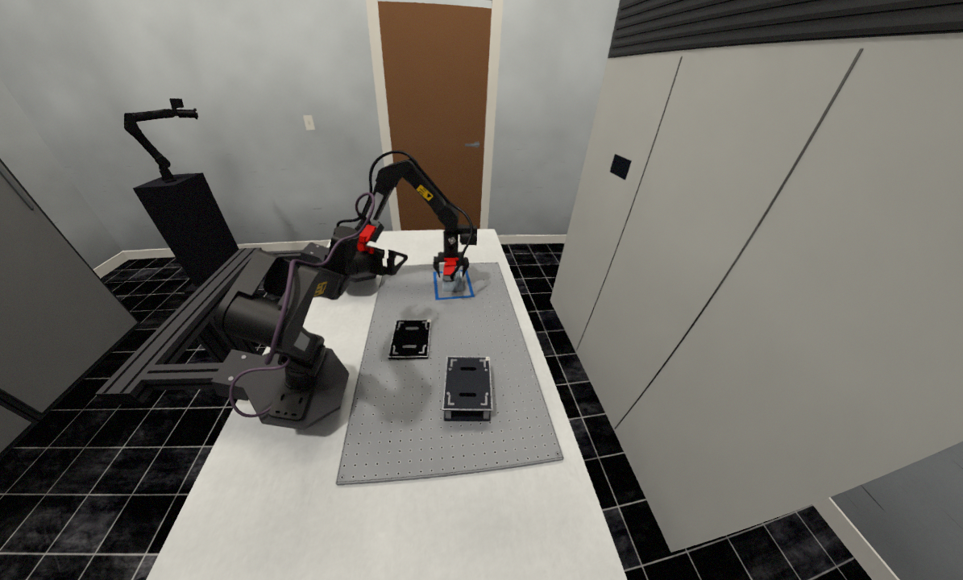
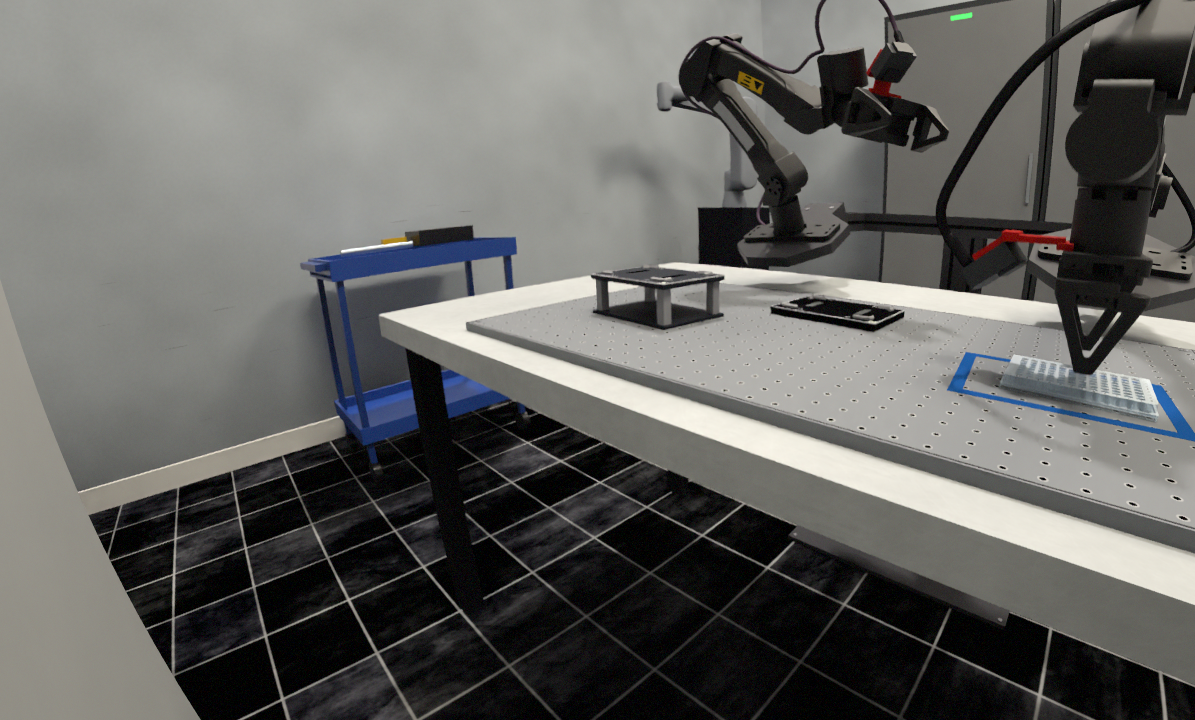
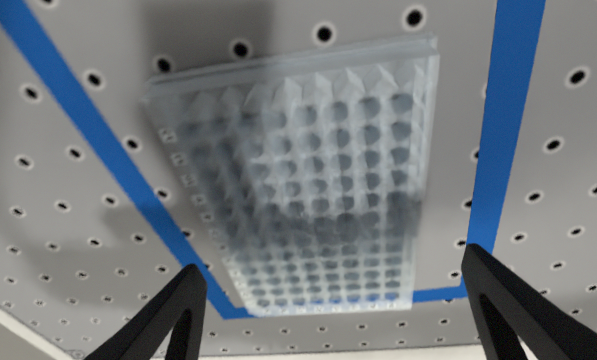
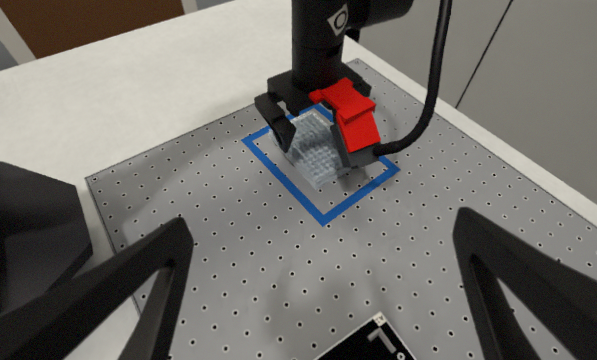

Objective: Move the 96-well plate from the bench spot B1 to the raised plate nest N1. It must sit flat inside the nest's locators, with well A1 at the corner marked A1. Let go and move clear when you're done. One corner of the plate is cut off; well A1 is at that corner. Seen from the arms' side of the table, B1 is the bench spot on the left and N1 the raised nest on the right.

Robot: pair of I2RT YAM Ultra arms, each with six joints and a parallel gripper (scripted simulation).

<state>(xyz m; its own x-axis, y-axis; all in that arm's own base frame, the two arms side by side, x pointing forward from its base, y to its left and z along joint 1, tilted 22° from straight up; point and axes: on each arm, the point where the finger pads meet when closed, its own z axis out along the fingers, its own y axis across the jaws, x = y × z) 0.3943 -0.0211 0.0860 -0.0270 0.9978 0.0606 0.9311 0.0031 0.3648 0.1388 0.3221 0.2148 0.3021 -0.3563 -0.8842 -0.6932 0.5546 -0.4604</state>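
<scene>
Right now my left hand is 3 cm above the clear 96-well plate. From my left hand the other things lie so: black nest plate 31 cm to the right, 15 cm behind, 3 cm below.
</scene>
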